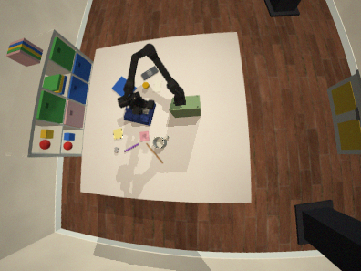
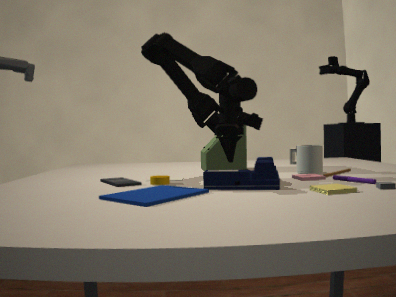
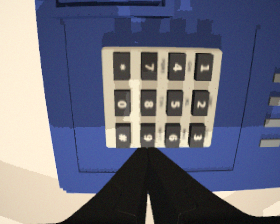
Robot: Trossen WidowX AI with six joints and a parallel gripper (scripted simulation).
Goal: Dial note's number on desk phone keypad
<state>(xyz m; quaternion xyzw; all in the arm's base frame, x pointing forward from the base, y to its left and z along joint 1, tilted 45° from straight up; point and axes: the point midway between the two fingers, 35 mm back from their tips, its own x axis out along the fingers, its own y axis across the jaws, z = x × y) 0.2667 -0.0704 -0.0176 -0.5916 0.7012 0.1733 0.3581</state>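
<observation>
The 8 key is 1 cm ahead of my hand, 2 cm to the left of it and 6 cm below it. Round my hand: yellow tape: 1 cm ahead, 19 cm to the right, 7 cm below; then dark blue desk phone: 6 cm ahead, 2 cm to the left, 6 cm below; then handset: 7 cm ahead, 7 cm to the left, 4 cm below.
</observation>
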